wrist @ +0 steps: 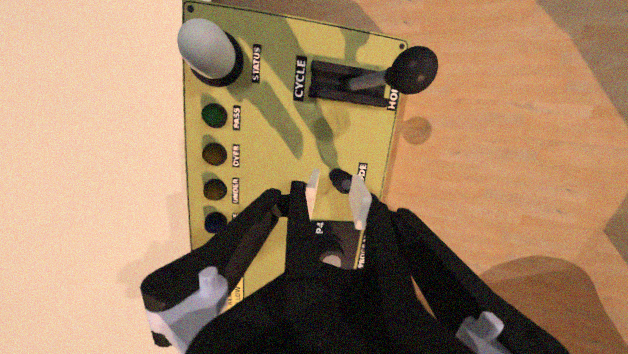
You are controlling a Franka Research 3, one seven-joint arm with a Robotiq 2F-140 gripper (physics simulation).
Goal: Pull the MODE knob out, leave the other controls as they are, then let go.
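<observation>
The MODE knob point(341, 180) is a small dark round knob on the yellow-green panel point(270, 130), beside the partly hidden MODE label point(362, 171). My gripper point(334, 183) is partly open, its two pale fingertips apart with nothing held between them. The right fingertip overlaps the edge of the knob in the view; the knob shows just beyond the gap. Whether a finger touches the knob cannot be told.
A black ball-ended CYCLE lever point(413, 70) leans toward the panel's right edge. A white dome STATUS lamp point(206, 49) stands top left, above the green PASS lamp point(214, 115) and several others. A dark recess with a pale round part point(331, 260) lies between the fingers' bases.
</observation>
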